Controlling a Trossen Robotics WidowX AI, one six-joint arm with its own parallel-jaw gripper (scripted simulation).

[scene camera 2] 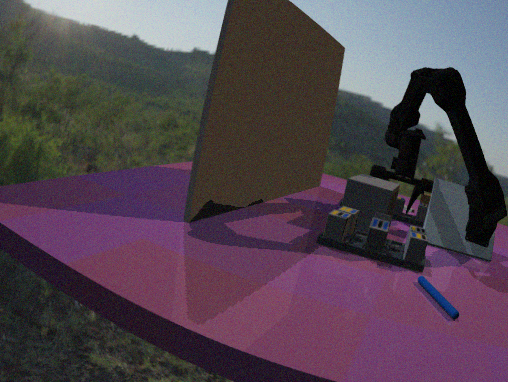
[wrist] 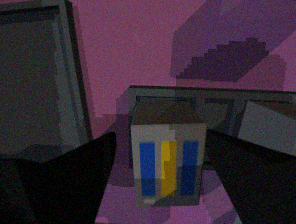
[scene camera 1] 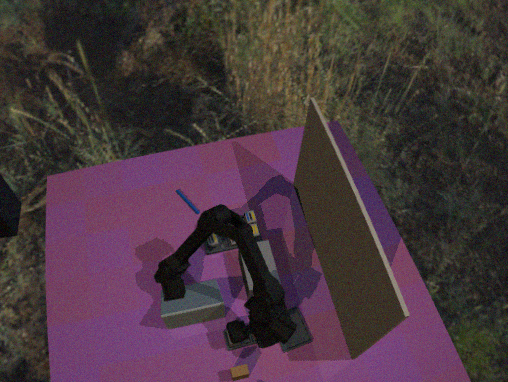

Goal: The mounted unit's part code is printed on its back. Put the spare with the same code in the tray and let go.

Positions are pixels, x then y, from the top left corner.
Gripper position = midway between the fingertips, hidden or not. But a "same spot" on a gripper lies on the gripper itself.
gripper: scene camera 2; wrist 160, 137; scene camera 1
same spot on tall brown board: (scene camera 1: 368, 301) = (scene camera 2: 328, 92)
same spot on gripper: (scene camera 2: 418, 189) = (scene camera 1: 241, 325)
